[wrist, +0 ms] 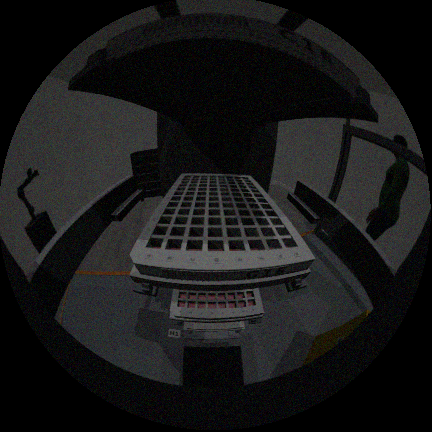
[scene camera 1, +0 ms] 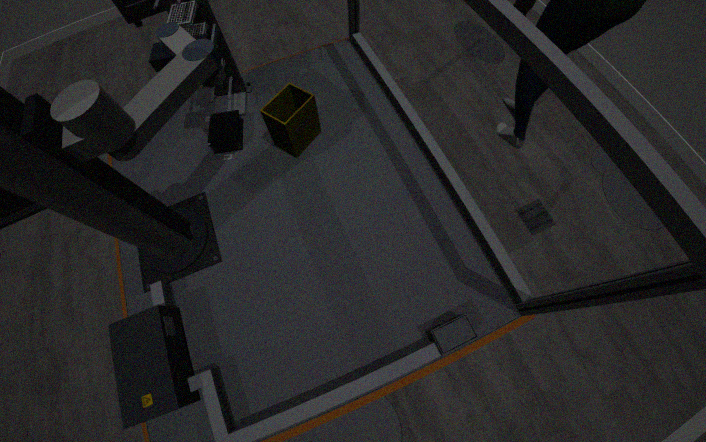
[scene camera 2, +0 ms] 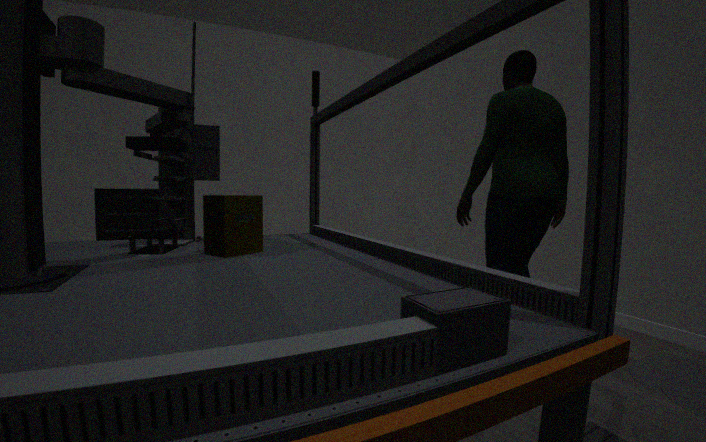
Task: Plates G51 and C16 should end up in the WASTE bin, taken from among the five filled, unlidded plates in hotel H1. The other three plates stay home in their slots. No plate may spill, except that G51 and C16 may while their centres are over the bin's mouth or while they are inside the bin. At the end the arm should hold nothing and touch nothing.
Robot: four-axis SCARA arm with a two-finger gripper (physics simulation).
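Pixels of known places: gripper, fingertip midpoint: (wrist: 217, 182) (scene camera 1: 192, 30); arm's base, link origin: (scene camera 1: 177, 241) (scene camera 2: 5, 284).
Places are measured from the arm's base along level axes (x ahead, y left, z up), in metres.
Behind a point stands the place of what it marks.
My gripper (wrist: 217, 182) @[x 0.353, y 0.558, z 0.366 m] is open and empty in the wrist view, its fingers to the left and right of a white multi-well plate (wrist: 215, 260) @[x 0.327, y 0.483, z 0.364 m], with gaps on both sides. The plate's front label is too dark to read surely. Below it, another plate (wrist: 216, 305) @[x 0.334, y 0.489, z 0.285 m] shows red wells. The dark hotel H1 (scene camera 1: 229, 57) @[x 0.429, y 0.583, z 0.205 m] (scene camera 2: 176, 179) (wrist: 265, 150) @[x 0.419, y 0.584, z 0.396 m] stands behind; its H1 tag (wrist: 173, 333) @[x 0.237, y 0.507, z 0.013 m] shows low in the wrist view. Two plates (scene camera 1: 181, 11) @[x 0.350, y 0.546, z 0.442 m] (scene camera 1: 196, 28) @[x 0.366, y 0.568, z 0.362 m] show at the hotel in scene camera 1. The yellow-rimmed WASTE bin (scene camera 1: 294, 130) @[x 0.557, y 0.155, z 0.152 m] (scene camera 2: 232, 226) @[x 0.557, y 0.155, z 0.113 m] (wrist: 337, 337) @[x 0.575, y 0.304, z 0.125 m] stands beside the hotel; its contents are hidden.
A black block (scene camera 1: 226, 131) @[x 0.309, y 0.342, z 0.073 m] (wrist: 213, 365) @[x 0.313, y 0.404, z 0.073 m] stands in front of the hotel, near the bin. The arm's thick column (scene camera 1: 93, 192) @[x 0.054, y -0.052, z 0.447 m] stands at the left. A rail (scene camera 1: 435, 156) @[x 1.009, y -0.099, z 0.059 m] runs along one side, with a person (scene camera 2: 526, 140) beyond it. A grey box (scene camera 1: 453, 333) @[x 0.748, y -0.664, z 0.088 m] (scene camera 2: 463, 322) @[x 0.729, y -0.705, z 0.072 m] sits at the near corner.
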